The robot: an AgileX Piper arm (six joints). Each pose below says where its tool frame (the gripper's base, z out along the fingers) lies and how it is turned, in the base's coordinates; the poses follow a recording.
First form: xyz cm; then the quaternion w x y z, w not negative.
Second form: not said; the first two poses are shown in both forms.
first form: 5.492 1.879 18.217 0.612 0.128 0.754 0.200
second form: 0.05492 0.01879 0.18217 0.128 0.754 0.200 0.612
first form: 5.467 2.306 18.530 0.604 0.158 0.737 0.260
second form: 0.05467 0.02306 0.18530 0.158 0.737 0.260 0.604
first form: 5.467 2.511 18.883 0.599 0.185 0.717 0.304
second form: 0.05467 0.02511 0.18883 0.185 0.717 0.304 0.599
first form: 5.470 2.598 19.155 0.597 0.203 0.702 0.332
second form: 0.05470 0.02598 0.19155 0.203 0.702 0.332 0.597
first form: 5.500 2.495 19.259 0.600 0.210 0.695 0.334
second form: 0.05500 0.02495 0.19259 0.210 0.695 0.334 0.600
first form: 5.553 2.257 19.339 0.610 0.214 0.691 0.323
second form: 0.05553 0.02257 0.19339 0.214 0.691 0.323 0.610
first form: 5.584 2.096 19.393 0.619 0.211 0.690 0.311
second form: 0.05584 0.02096 0.19393 0.211 0.690 0.311 0.619
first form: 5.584 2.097 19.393 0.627 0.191 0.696 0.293
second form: 0.05584 0.02097 0.19393 0.191 0.696 0.293 0.627
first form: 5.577 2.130 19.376 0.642 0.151 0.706 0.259
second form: 0.05577 0.02130 0.19376 0.151 0.706 0.259 0.642
